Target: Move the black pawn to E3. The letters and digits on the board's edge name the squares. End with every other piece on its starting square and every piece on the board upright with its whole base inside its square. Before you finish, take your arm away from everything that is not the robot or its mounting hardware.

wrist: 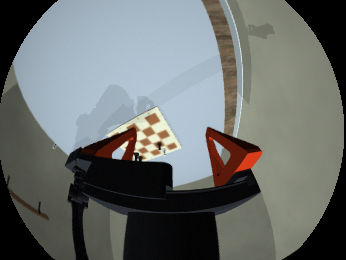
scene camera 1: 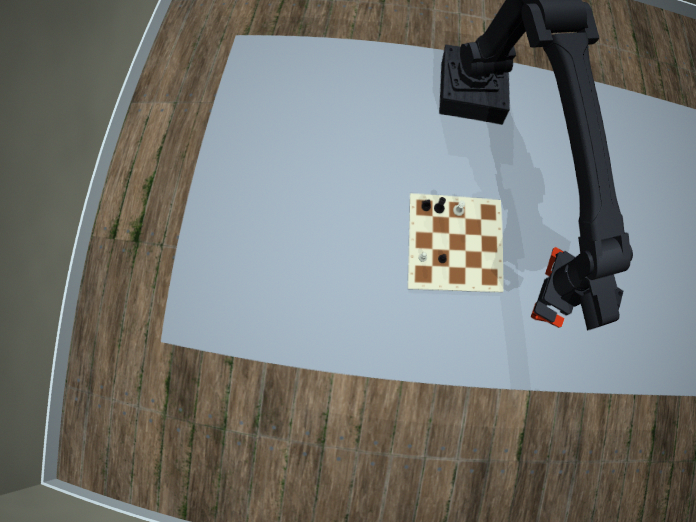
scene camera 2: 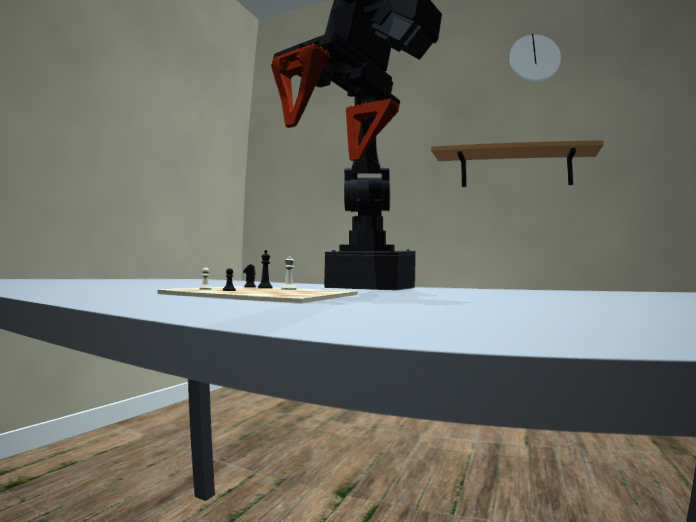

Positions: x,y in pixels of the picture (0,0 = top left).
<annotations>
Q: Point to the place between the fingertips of my gripper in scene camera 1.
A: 540,296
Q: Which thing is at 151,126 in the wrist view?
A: A chessboard.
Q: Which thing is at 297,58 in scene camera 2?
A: My gripper.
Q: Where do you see a chessboard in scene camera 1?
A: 473,242
</annotations>
